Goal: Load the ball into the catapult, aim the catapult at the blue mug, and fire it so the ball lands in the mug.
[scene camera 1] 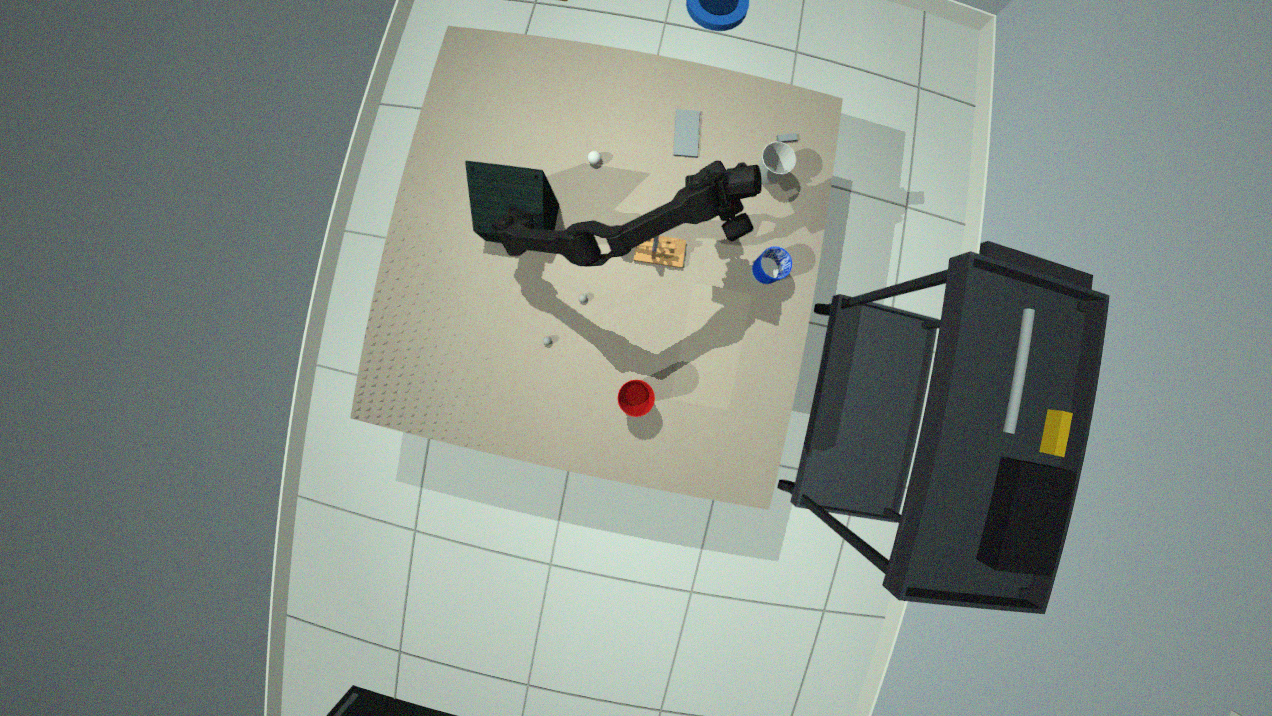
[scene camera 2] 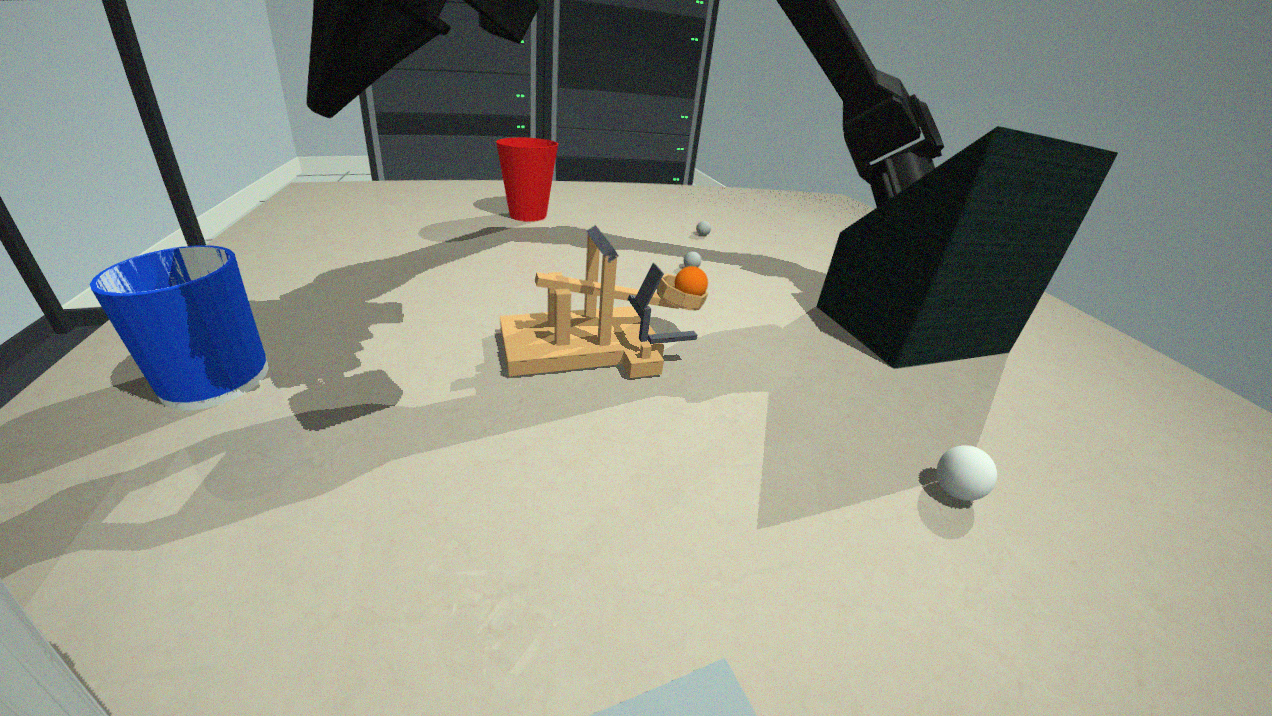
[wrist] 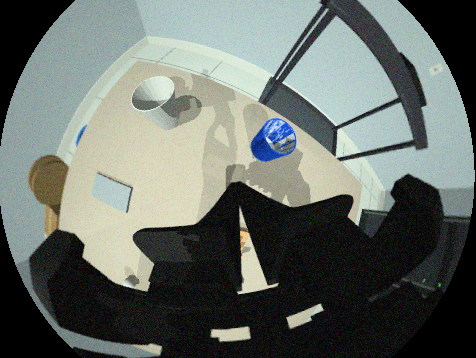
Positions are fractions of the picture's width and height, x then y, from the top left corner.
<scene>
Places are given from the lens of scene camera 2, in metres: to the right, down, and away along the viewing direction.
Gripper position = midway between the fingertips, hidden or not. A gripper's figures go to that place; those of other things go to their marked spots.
gripper (scene camera 2: 0.25, 0.16): -0.17, -0.13, 0.22
blue mug (scene camera 2: 0.14, 0.44): -0.31, -0.03, 0.28
wooden catapult (scene camera 2: 0.44, 0.47): -0.07, -0.02, 0.41
orange ball (scene camera 2: 0.54, 0.39): 0.05, -0.07, 0.43
</scene>
